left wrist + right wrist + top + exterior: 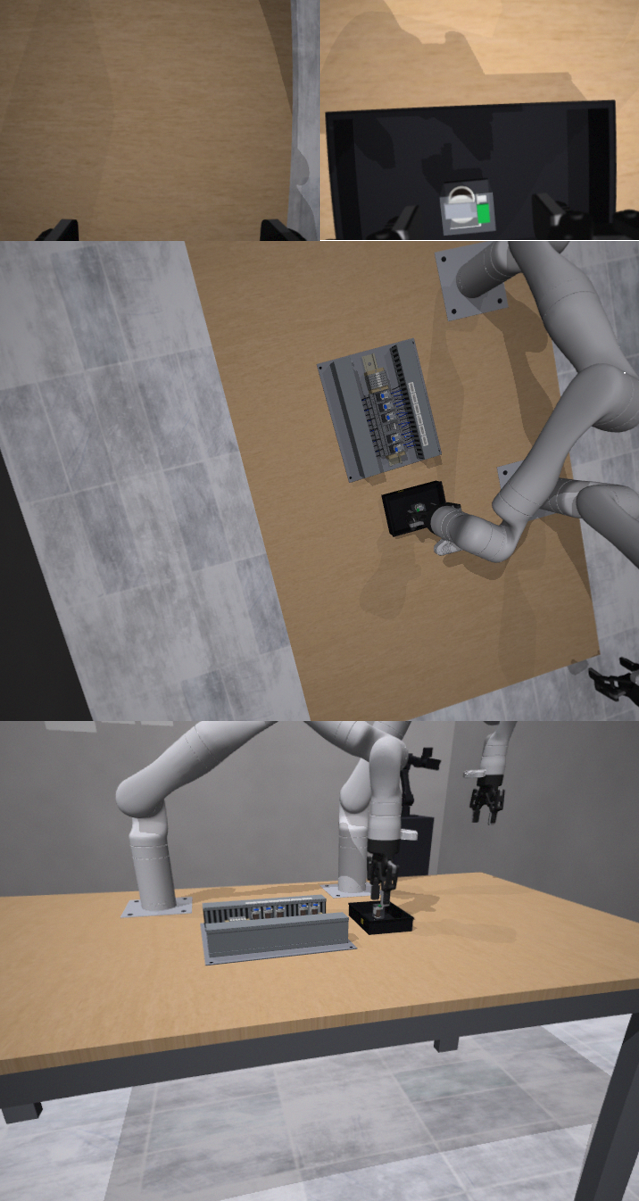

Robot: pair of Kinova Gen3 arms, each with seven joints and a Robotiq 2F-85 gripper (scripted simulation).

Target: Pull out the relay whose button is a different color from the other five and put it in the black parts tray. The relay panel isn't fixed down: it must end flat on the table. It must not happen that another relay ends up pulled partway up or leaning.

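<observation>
My right hand is 40 mm above the green-button relay and 10 mm past it. From my right hand the other things lie so: relay panel (280 mm to the right, 40 mm below); then black parts tray (50 mm below).
</observation>
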